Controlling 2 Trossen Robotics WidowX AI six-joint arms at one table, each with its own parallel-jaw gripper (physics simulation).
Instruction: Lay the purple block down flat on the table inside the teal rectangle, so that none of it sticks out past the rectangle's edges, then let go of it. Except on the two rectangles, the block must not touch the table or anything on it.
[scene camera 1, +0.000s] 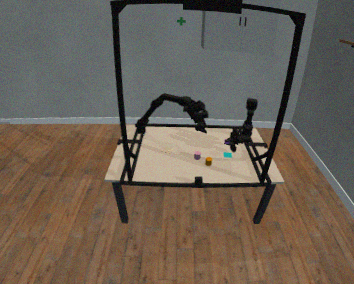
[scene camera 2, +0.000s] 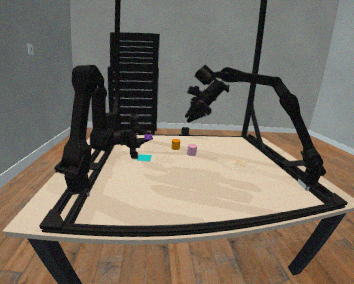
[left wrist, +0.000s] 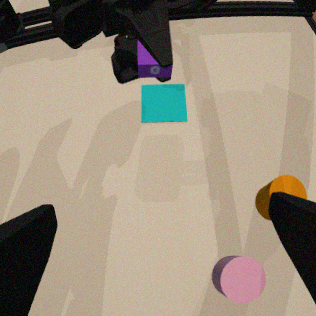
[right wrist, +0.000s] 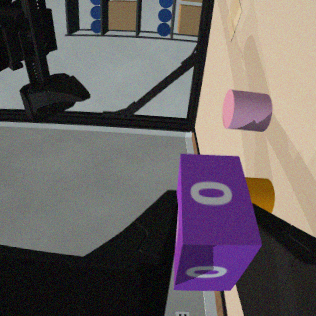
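Seen in the pictures: left gripper, fingertip midpoint: (scene camera 1: 206, 129) (scene camera 2: 186, 119) (left wrist: 164, 210) (right wrist: 79, 49); right gripper, fingertip midpoint: (scene camera 1: 224, 142) (scene camera 2: 153, 136) (left wrist: 166, 72) (right wrist: 198, 201); left arm's base, link origin: (scene camera 1: 141, 131) (scene camera 2: 308, 182); right arm's base, link origin: (scene camera 2: 78, 187) (left wrist: 7, 28).
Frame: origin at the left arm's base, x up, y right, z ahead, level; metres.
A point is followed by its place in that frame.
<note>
The purple block (scene camera 1: 227, 143) @[x 0.088, y 0.221, z 0.695 m] (scene camera 2: 148, 137) @[x 0.094, y 0.188, z 0.690 m] (left wrist: 147, 56) @[x 0.103, y 0.197, z 0.685 m] (right wrist: 212, 220) @[x 0.096, y 0.188, z 0.701 m] is held in the air between the fingers of my right gripper (scene camera 1: 229, 144) @[x 0.092, y 0.215, z 0.673 m] (scene camera 2: 145, 139) (left wrist: 166, 72) @[x 0.092, y 0.215, z 0.673 m], which reaches out roughly level. The teal rectangle (scene camera 1: 228, 155) @[x -0.018, y 0.221, z 0.719 m] (scene camera 2: 144, 158) @[x -0.018, y 0.205, z 0.711 m] (left wrist: 164, 103) @[x -0.018, y 0.215, z 0.710 m] lies bare on the table. In the left wrist view the block shows just above the rectangle's upper edge; the rectangle does not show in the right wrist view. My left gripper (scene camera 1: 203, 131) @[x 0.178, y 0.204, z 0.532 m] (scene camera 2: 189, 120) @[x 0.178, y 0.204, z 0.532 m] (left wrist: 164, 210) @[x 0.178, y 0.204, z 0.532 m] is open and empty, high above the table. Part of the block is hidden by a right finger.
A pink cylinder (scene camera 1: 197, 155) @[x 0.020, y 0.301, z 0.483 m] (scene camera 2: 192, 150) @[x 0.011, y 0.256, z 0.484 m] (left wrist: 242, 280) @[x 0.027, y 0.278, z 0.482 m] (right wrist: 250, 111) @[x 0.006, y 0.268, z 0.503 m] and an orange cylinder (scene camera 1: 208, 161) @[x 0.020, y 0.362, z 0.561 m] (scene camera 2: 176, 144) @[x 0.013, y 0.319, z 0.561 m] (left wrist: 287, 187) @[x 0.026, y 0.342, z 0.571 m] (right wrist: 262, 192) @[x -0.005, y 0.321, z 0.574 m] stand on the table near the teal rectangle. A pale yellow rectangle (scene camera 1: 169, 150) @[x -0.018, y 0.213, z 0.271 m] (scene camera 2: 239, 163) @[x -0.018, y 0.191, z 0.256 m] (right wrist: 235, 17) @[x -0.018, y 0.210, z 0.275 m] lies farther away. Black rails run along the table's edges.
</note>
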